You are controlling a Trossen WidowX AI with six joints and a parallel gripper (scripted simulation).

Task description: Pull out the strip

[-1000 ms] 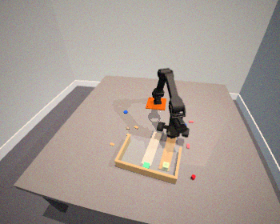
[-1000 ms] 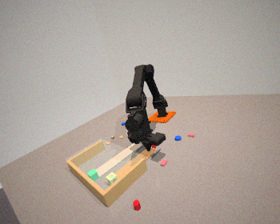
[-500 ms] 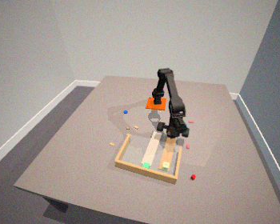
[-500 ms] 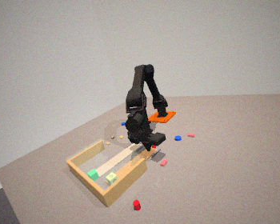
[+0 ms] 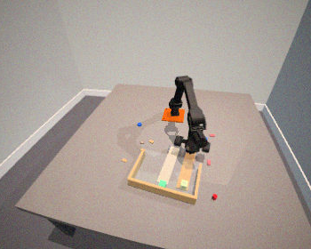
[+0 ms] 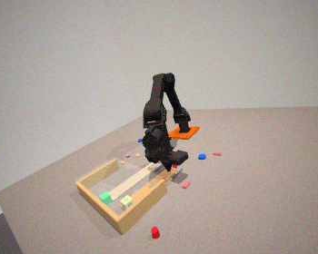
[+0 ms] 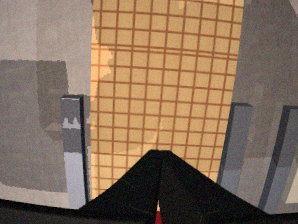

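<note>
The gridded strip lies 10 cm ahead of my gripper tip and 3 cm to the right of it. Also, from my gripper tip: labelled cube: 20 cm ahead, 6 cm to the right, 2 cm above.
</note>
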